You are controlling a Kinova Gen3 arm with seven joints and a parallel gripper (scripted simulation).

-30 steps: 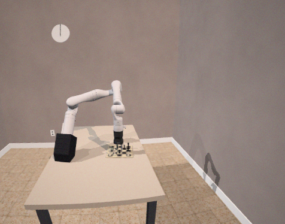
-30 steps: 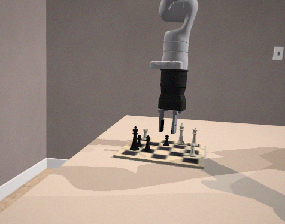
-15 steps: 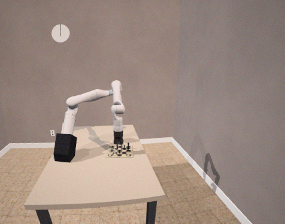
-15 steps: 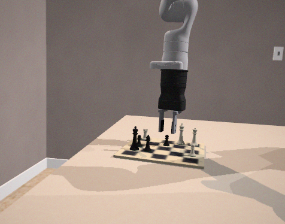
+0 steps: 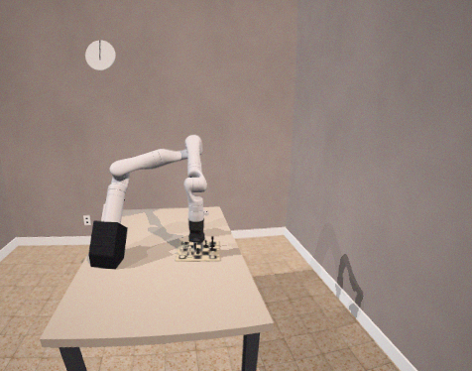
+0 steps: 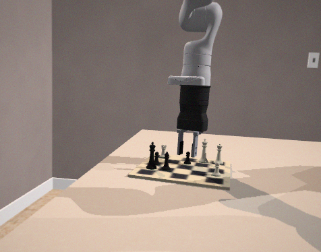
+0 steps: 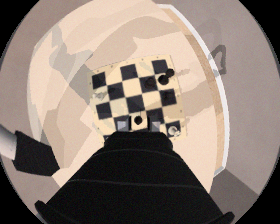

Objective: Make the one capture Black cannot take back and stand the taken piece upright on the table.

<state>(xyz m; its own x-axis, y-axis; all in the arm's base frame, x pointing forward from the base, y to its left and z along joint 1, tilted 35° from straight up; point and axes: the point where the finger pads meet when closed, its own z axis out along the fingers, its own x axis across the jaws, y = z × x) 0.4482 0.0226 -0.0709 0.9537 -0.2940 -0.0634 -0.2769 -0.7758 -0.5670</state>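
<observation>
My gripper is now 40 mm to the right of the chessboard and 40 mm above it. The rest, counted from my hand: black bishop (70 mm to the left, 40 mm ahead, 20 mm below); then white king (40 mm behind, 30 mm to the right, 10 mm below); then white rook (70 mm ahead, 50 mm to the right, 20 mm below).
</observation>
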